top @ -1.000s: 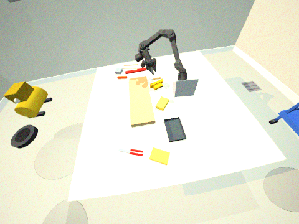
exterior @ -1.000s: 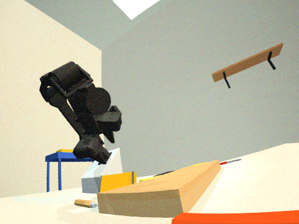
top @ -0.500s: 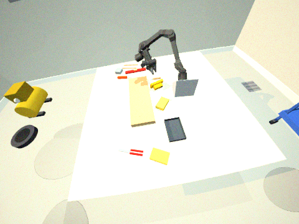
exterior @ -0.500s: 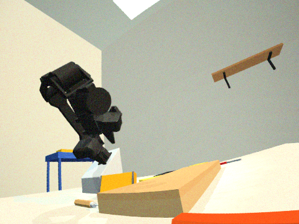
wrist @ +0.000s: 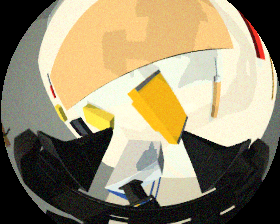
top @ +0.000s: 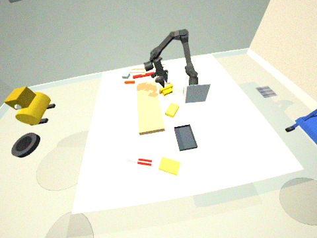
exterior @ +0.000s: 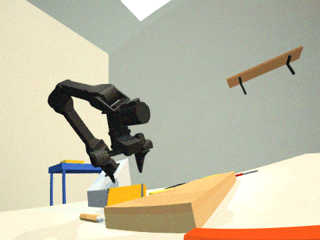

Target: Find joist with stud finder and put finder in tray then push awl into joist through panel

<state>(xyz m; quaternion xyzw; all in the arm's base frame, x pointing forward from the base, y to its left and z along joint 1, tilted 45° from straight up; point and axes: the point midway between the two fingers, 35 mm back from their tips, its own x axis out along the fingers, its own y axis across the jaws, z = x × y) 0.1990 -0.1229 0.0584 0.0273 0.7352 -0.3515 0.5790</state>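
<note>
The yellow stud finder is 70 mm below my gripper tip, 30 mm behind it and 10 mm to the left of it. Round my gripper tip: red level: 320 mm to the right, 170 mm ahead, 80 mm below; dark tray: 440 mm to the left, 80 mm below, 40 mm behind; awl: 130 mm to the right, 90 mm below, 10 mm ahead.
</note>
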